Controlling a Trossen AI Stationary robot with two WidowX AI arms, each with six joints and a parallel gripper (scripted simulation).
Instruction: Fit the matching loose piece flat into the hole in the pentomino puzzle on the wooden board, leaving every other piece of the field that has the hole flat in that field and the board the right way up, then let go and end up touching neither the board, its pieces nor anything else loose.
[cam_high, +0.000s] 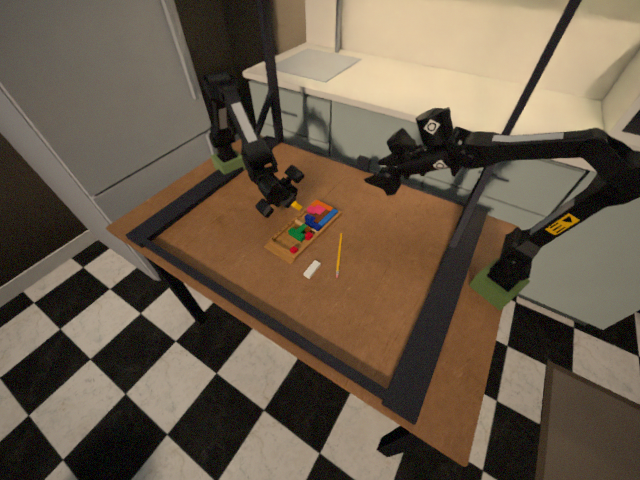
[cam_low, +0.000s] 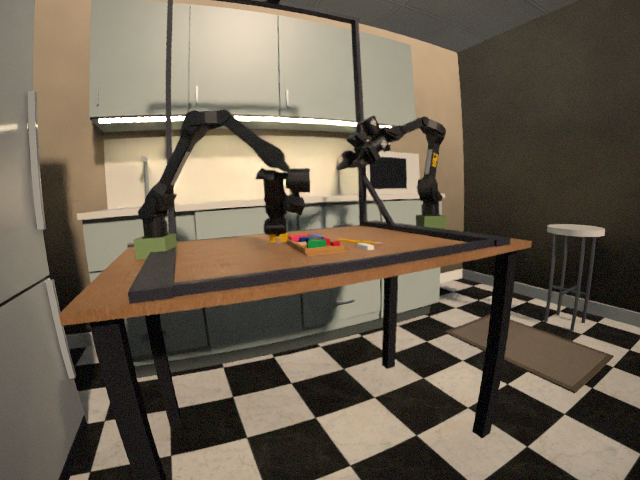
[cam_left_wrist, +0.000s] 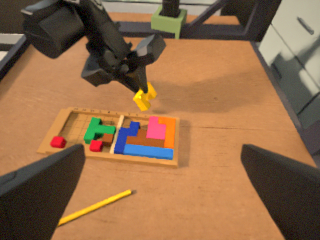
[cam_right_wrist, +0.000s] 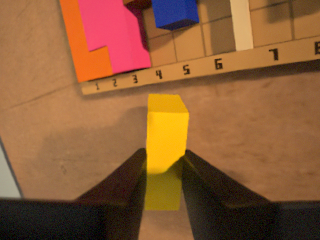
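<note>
My right hand is 60 mm short of the green piece, 100 mm to the right of it and 60 mm above it. The rest, counted from my right hand: yellow pencil: 60 mm ahead, 250 mm to the left, 70 mm below; then white eraser: 160 mm ahead, 210 mm to the left, 60 mm below; then yellow piece: 20 mm behind, 10 mm to the left, 40 mm below.
</note>
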